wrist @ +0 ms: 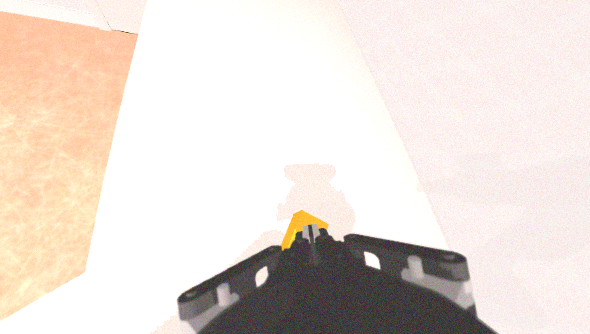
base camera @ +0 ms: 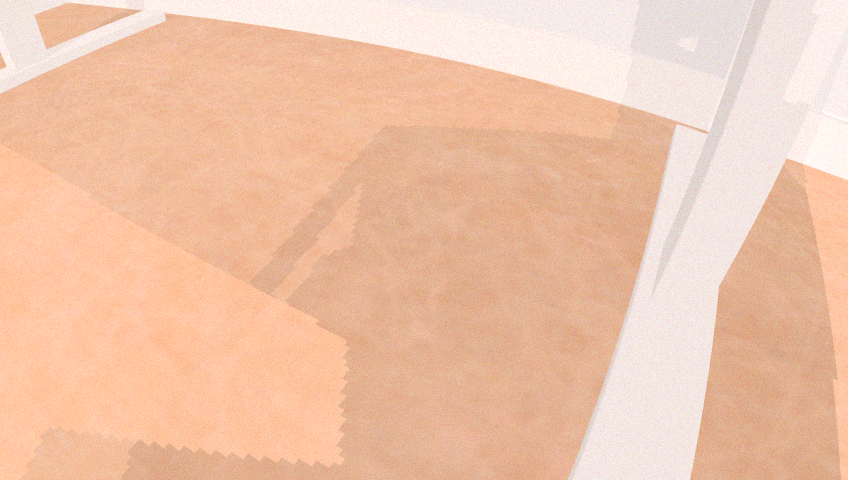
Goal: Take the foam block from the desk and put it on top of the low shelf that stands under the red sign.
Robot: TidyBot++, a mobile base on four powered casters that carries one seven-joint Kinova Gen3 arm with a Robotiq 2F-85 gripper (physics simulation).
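Frame: origin at the arm's base, x ahead, y left, z up, level; millimetres.
Where they show: gripper, fingertip midpoint: (wrist: 311, 234).
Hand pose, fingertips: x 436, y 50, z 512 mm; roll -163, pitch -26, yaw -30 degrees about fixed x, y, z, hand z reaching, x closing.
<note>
After its pixels a point has its place.
The foam block (wrist: 302, 218) {x 497, y 46, z 368 mm} is yellow-orange and lies on the white desk (wrist: 225, 110) {x 514, y 340, z 323 mm} in the wrist view, low in the middle. Most of it is hidden behind my gripper (wrist: 310, 232) {x 436, y 50, z 512 mm}. My gripper is shut with its fingertips together and nothing between them. It is above the desk, with its tips in front of the block in this view. The gripper and the block do not show in the base camera view. The low shelf and the red sign do not show in either view.
A thick white leg (base camera: 660, 368) stands close on the right in the base camera view. A white frame (base camera: 89, 49) {x 1093, y 751, z -389 mm} stands at the upper left. A pale wall (base camera: 368, 26) {x 1068, y 109, z -362 mm} runs along the back. Brown floor (wrist: 55, 150) {x -51, y 950, z -397 mm} shows left of the desk in the wrist view.
</note>
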